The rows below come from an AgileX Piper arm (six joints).
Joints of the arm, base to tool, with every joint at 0 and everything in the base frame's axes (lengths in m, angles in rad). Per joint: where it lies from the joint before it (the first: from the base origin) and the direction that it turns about. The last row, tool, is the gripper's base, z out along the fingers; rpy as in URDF.
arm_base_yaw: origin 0 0 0.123 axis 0 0 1
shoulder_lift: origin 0 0 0 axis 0 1 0
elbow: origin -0.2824 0 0.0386 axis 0 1 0
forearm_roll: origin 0.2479 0 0.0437 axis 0.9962 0 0.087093
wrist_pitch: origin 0 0 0 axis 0 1 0
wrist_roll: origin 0.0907 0 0.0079 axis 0.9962 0 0.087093
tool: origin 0 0 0 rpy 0 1.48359 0
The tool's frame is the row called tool.
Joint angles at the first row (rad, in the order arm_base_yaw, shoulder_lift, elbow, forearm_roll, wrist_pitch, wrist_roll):
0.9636 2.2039 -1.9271 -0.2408 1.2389 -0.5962
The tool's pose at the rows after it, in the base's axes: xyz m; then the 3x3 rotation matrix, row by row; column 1 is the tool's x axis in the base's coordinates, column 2 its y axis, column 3 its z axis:
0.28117 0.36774 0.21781; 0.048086 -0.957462 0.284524; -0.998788 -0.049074 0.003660; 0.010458 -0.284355 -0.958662
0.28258 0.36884 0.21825; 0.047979 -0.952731 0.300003; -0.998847 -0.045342 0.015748; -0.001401 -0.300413 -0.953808
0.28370 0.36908 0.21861; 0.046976 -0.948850 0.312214; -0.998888 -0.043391 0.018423; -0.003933 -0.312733 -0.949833
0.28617 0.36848 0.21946; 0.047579 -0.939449 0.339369; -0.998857 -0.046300 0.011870; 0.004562 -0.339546 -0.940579
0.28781 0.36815 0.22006; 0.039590 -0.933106 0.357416; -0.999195 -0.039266 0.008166; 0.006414 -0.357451 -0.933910
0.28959 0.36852 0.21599; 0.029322 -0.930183 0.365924; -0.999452 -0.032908 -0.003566; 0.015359 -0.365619 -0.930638
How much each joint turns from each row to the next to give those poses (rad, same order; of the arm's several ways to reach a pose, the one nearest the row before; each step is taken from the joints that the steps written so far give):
0.0000 -0.0066 0.0000 -0.0077 -0.0118 0.0046
0.0000 0.0000 0.0000 -0.0082 -0.0188 0.0064
0.0000 0.0000 0.0000 -0.0103 -0.0089 0.0054
0.0000 0.0000 0.0000 -0.0302 -0.0088 0.0077
0.0000 0.0000 0.0000 -0.0200 -0.0064 0.0144
0.0000 0.0097 0.0000 -0.0161 -0.0035 0.0153

